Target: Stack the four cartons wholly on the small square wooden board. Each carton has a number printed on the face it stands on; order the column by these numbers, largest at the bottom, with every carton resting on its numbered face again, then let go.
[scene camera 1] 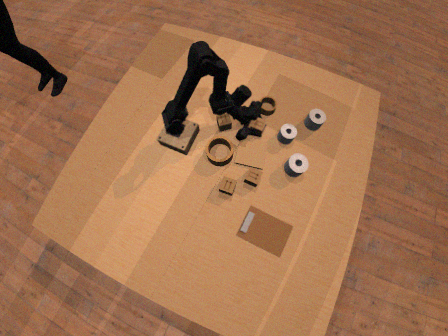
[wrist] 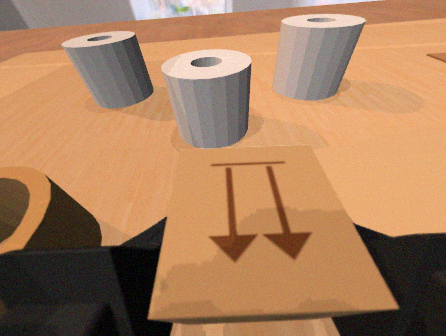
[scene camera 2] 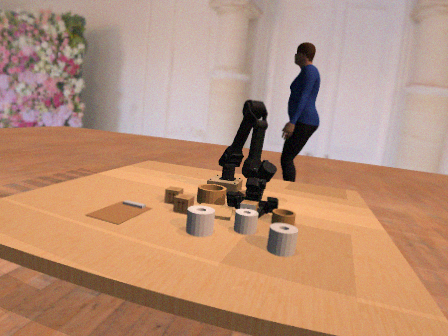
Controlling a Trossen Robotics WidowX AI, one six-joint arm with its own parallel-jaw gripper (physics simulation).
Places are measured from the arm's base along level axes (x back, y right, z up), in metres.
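Pixels of known places: gripper, fingertip midpoint: (scene camera 1: 263,131) (wrist: 239,205); arm's base, origin of the base link: (scene camera 1: 175,129) (scene camera 2: 227,179).
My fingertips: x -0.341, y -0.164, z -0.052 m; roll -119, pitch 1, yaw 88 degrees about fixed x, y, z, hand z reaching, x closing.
For each thing: its top centre in the pictures, then the offset to it from my fingertips. "spot": a spot on its surface instead.
- brown carton, middle of its top: (wrist: 252,199) (scene camera 2: 249,202) (scene camera 1: 259,123) dy +0.000, dx +0.030, dz +0.052 m
- second carton, middle of its top: (scene camera 1: 223,119) dy +0.040, dx +0.173, dz +0.049 m
- square wooden board, middle of its top: (scene camera 2: 120,208) (scene camera 1: 265,231) dy +0.394, dx -0.156, dz +0.007 m
- grey block, surface spot: (scene camera 2: 133,204) (scene camera 1: 250,222) spot: dy +0.386, dx -0.090, dz +0.005 m
- large wooden ring, middle of its top: (scene camera 2: 212,187) (scene camera 1: 219,148) dy +0.173, dx +0.135, dz +0.054 m
- small ring, middle of its top: (scene camera 2: 284,212) (scene camera 1: 268,103) dy -0.122, dx +0.028, dz +0.037 m
- thin dark rod, surface spot: (scene camera 1: 248,165) spot: dy +0.177, dx +0.003, dz +0.006 m
My gripper (scene camera 1: 252,123) (scene camera 2: 252,205) (wrist: 239,205) is low at the table top and shut on a brown carton (scene camera 1: 258,126) (scene camera 2: 249,205) (wrist: 266,224) with two arrows on its top face. The black fingers press on its left and right sides. A second carton (scene camera 1: 224,121) stands close by, next to the arm. Two more cartons (scene camera 1: 227,185) (scene camera 1: 253,177) (scene camera 2: 173,194) (scene camera 2: 183,203) stand together nearer the square wooden board (scene camera 1: 271,235) (scene camera 2: 112,214). The numbered faces are hidden.
A grey block (scene camera 1: 247,222) (scene camera 2: 133,204) lies on the board's edge. Three grey cylinders (scene camera 1: 287,133) (scene camera 1: 315,119) (scene camera 1: 296,165) (wrist: 208,105) stand just beyond the held carton. A large wooden ring (scene camera 1: 219,161) (scene camera 2: 211,196), a small ring (scene camera 1: 268,112) (scene camera 2: 283,217) and a thin dark rod (scene camera 1: 248,165) lie nearby. A person (scene camera 2: 303,108) stands behind the table.
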